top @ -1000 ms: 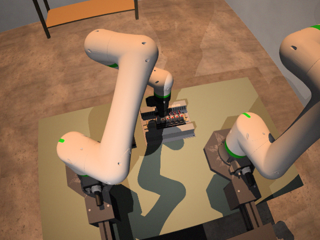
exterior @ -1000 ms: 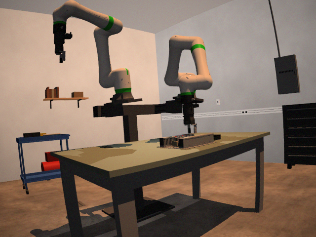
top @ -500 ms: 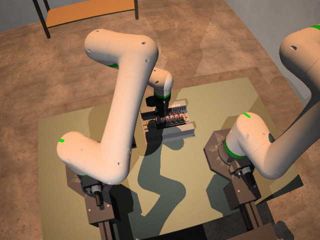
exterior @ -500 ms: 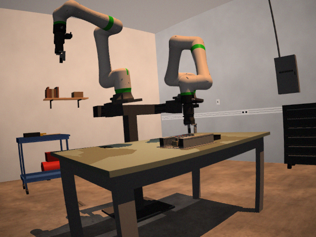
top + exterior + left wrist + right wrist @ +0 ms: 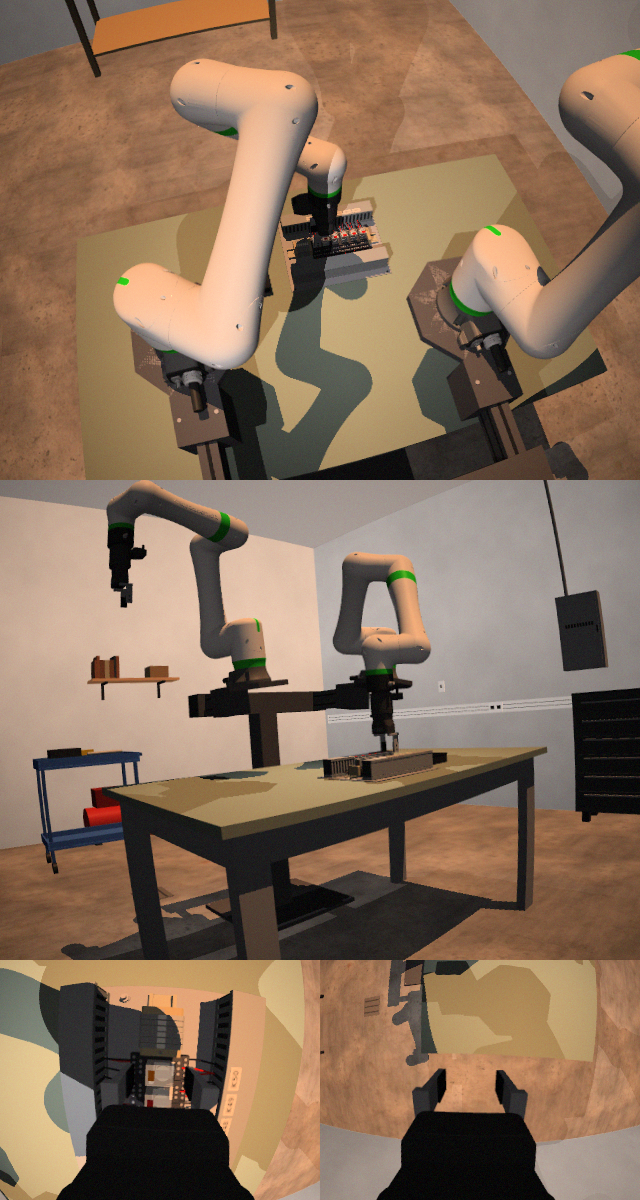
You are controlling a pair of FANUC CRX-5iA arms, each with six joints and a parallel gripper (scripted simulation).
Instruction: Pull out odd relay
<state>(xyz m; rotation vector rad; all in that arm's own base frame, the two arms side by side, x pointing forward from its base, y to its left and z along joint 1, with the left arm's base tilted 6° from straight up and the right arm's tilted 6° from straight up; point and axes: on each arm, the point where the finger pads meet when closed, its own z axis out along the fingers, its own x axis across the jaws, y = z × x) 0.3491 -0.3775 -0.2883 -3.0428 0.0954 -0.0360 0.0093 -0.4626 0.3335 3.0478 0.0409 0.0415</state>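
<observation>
Now: left hand 6 cm to the left of the relay panel, 5 cm above it and 1 cm short of it. Round my left hand: black parts tray (22 cm to the left, 7 cm below, 6 cm behind).
</observation>
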